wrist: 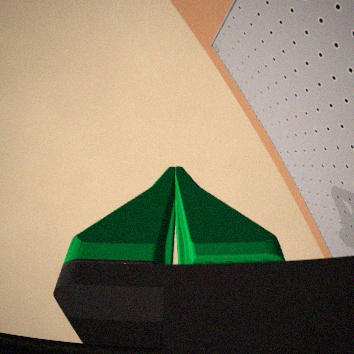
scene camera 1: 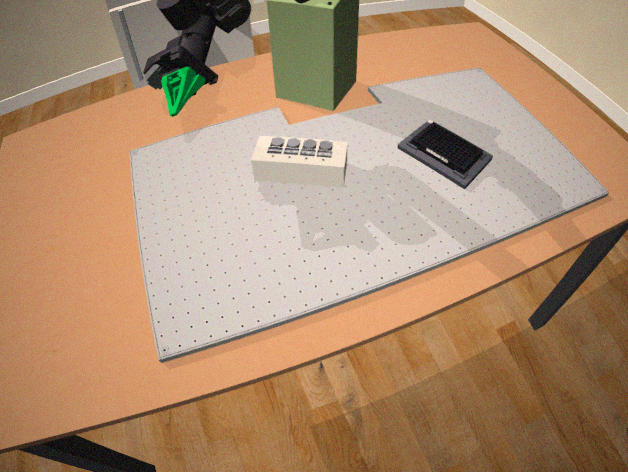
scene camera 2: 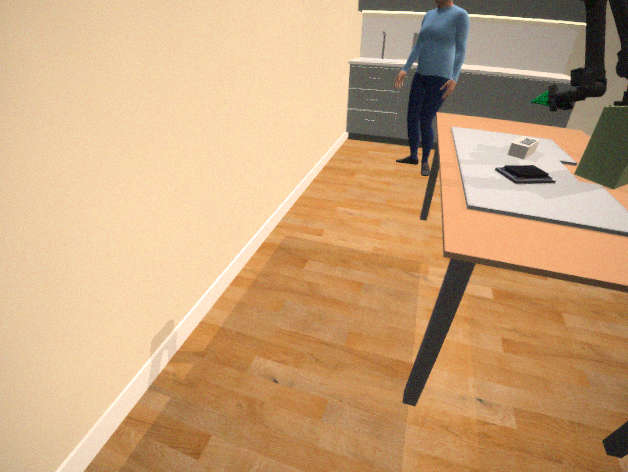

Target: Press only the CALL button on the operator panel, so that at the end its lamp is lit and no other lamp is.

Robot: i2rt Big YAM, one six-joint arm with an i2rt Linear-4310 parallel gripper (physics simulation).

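Frame: origin at the arm's base, x left, y back, z up, level; centimetres.
Seen in the pictures: gripper, fingertip midpoint: (wrist: pixel 174 177) (scene camera 1: pixel 173 115) (scene camera 2: pixel 531 101).
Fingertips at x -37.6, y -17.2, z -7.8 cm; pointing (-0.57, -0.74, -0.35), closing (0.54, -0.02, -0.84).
Observation:
Offsets run from my fingertips to a thing's top centre. Level surfaces: height alone.
The operator panel @(dx +19.0, dy -6.6, dz -12.7 cm) (scene camera 1: pixel 299 172) (scene camera 2: pixel 521 149) is a cream box with a row of several grey round buttons on top, standing on the grey perforated board @(dz -18.2 cm) (scene camera 1: pixel 213 253) (scene camera 2: pixel 538 210). The button labels are too small to read, so I cannot tell which one is CALL. No lamp on the panel looks lit. My gripper (scene camera 1: pixel 173 114) (scene camera 2: pixel 532 101) (wrist: pixel 174 177) has green fingers. It is shut and empty, raised in the air and apart from the panel, to its left in scene camera 1. The panel does not show in the wrist view.
A black keypad-like device @(dx +46.3, dy -17.8, dz -15.6 cm) (scene camera 1: pixel 446 149) (scene camera 2: pixel 525 173) lies on the board, right of the panel in scene camera 1. A tall green block (scene camera 1: pixel 304 55) (scene camera 2: pixel 604 147) stands behind the board's notch. A person (scene camera 2: pixel 441 45) stands beyond the table @(dz -19.5 cm) (scene camera 1: pixel 65 228) (scene camera 2: pixel 507 238).

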